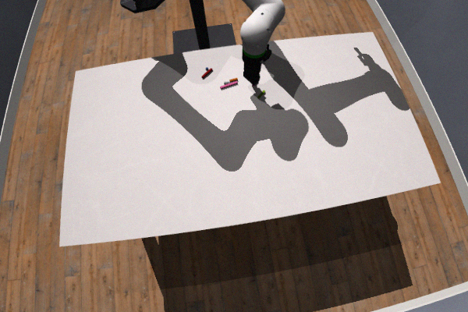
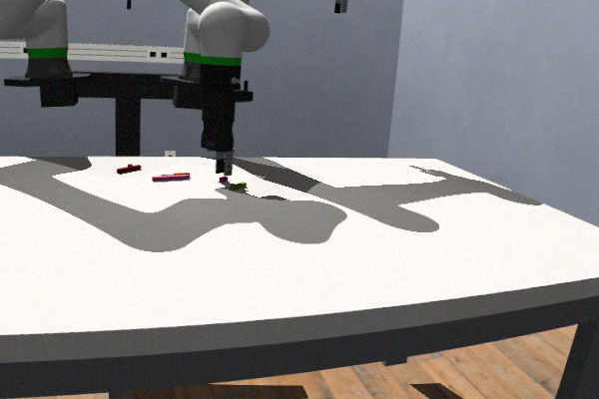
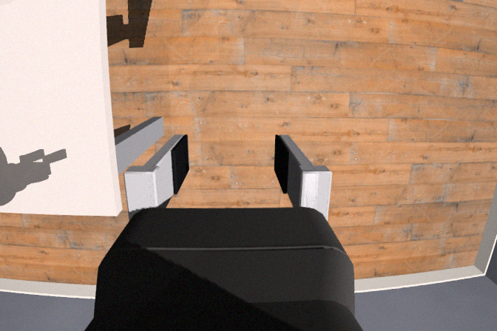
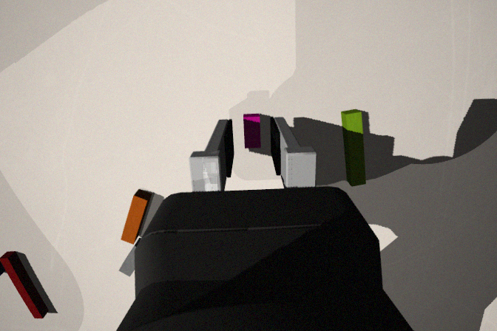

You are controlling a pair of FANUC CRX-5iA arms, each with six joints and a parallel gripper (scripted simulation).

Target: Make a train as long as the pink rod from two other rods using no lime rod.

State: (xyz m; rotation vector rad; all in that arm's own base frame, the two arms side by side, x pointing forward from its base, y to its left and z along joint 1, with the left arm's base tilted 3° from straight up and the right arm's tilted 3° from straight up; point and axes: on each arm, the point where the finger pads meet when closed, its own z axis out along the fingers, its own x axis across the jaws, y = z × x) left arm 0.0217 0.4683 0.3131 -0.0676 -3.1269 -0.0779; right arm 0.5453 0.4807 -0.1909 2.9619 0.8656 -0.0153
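My right gripper is now 3 cm above the magenta rod. The rest, counted from my right hand: pink rod: 12 cm to the right, 3 cm below, 2 cm behind; then orange rod: 10 cm to the right, 4 cm behind, 3 cm below; then lime rod: 6 cm ahead, 3 cm below, 2 cm to the left.
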